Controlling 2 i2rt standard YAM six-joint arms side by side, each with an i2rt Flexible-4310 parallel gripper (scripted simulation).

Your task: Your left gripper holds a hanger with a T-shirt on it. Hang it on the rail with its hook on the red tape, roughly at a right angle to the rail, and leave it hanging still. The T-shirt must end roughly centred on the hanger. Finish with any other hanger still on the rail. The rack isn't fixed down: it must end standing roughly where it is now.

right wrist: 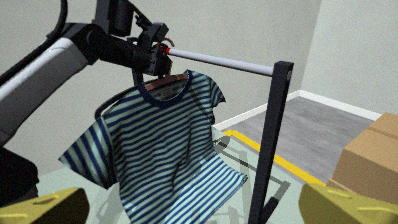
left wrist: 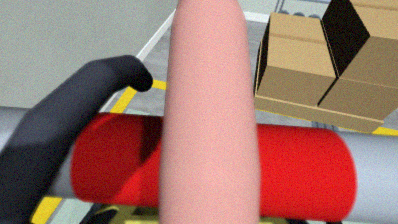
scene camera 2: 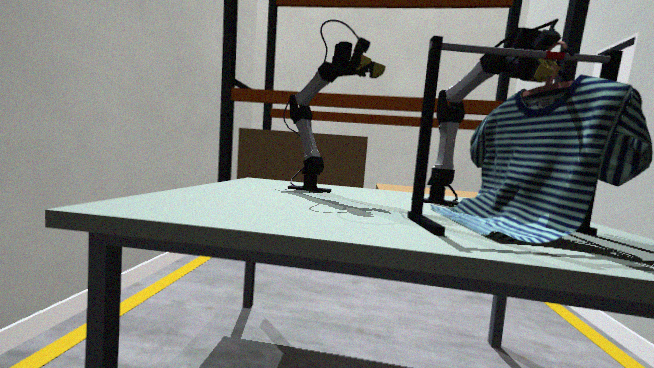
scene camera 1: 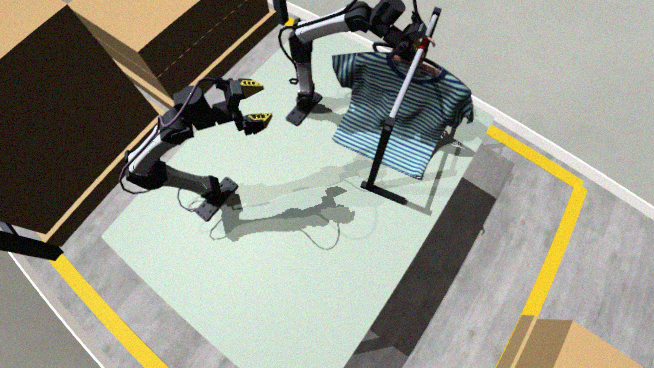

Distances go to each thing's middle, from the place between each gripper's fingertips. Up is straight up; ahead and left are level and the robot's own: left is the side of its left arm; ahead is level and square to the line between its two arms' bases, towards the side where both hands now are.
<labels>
My left hand (scene camera 2: 554,73) is 5 cm to the right of the black hanger (left wrist: 44,136), 5 cm above it and 1 cm past it. From my left hand the other things lie so: pink hanger (left wrist: 209,159) (3 cm below).
The pink hanger lies 22 cm ahead of my right hand (scene camera 1: 267,100), 49 cm to the left of it and 12 cm below it. The rest, counted from my right hand: black hanger: 21 cm ahead, 53 cm to the left, 13 cm below.
</labels>
